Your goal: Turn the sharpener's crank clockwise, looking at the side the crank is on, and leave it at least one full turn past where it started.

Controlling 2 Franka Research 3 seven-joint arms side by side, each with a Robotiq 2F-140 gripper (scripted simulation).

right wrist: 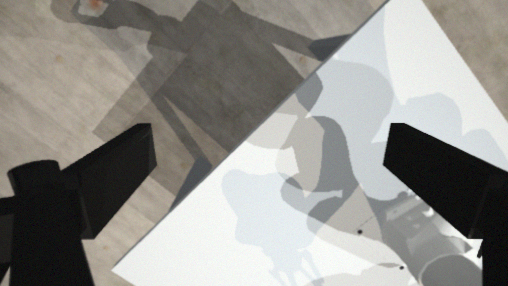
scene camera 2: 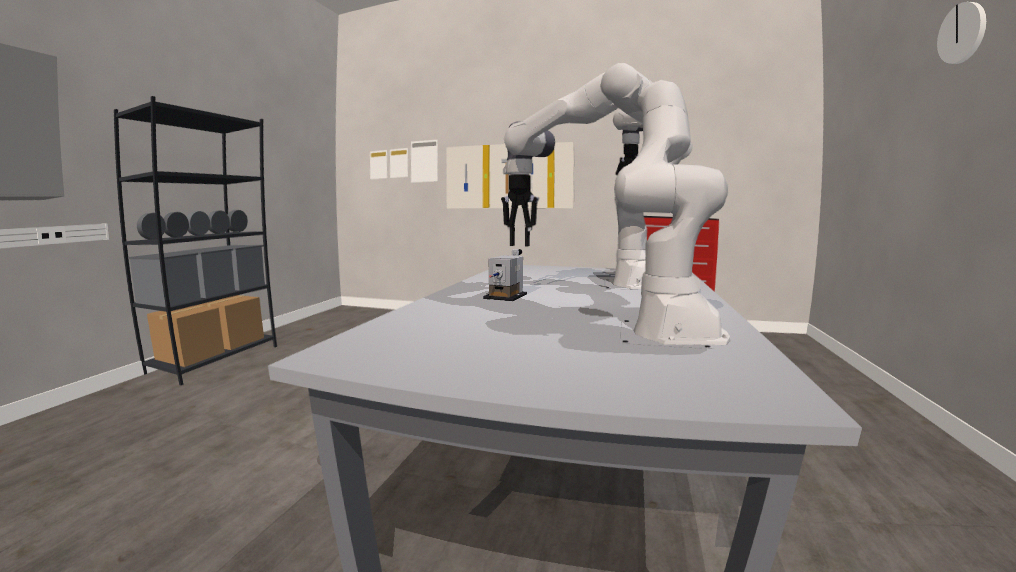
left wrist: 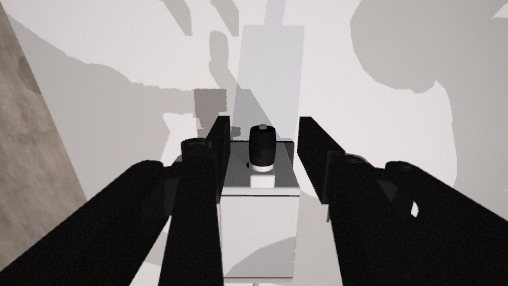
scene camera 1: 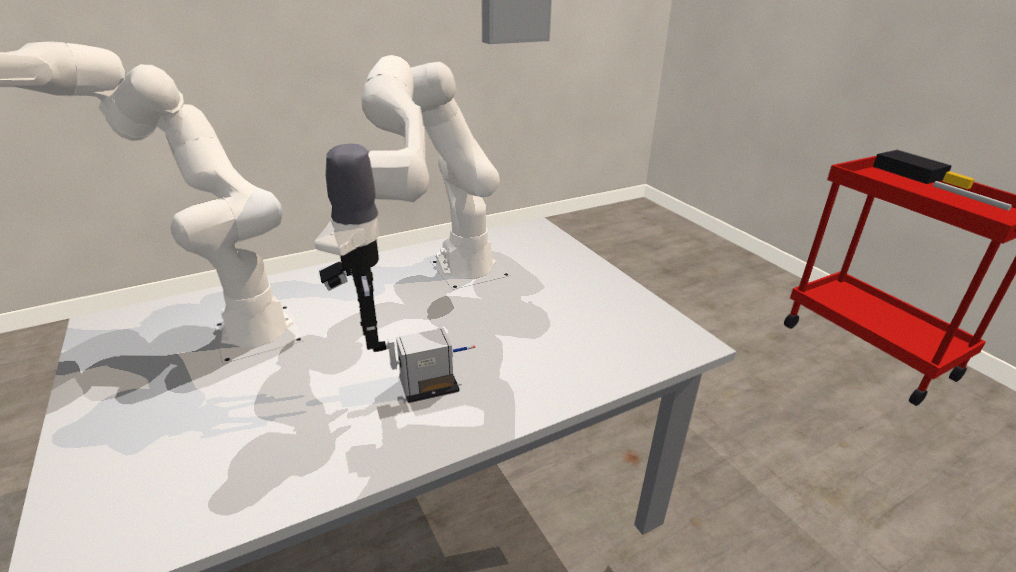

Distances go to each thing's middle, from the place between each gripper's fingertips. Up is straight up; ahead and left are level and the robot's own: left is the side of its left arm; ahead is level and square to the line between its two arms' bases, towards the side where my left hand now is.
Labels:
Right now the black crank knob [left wrist: 262, 141] is 20 mm to the left of my left hand [scene camera 1: 371, 340] and 50 mm below it.
Right now the black crank knob is 47 cm ahead of my right hand, 75 cm to the left of it and 28 cm below it.

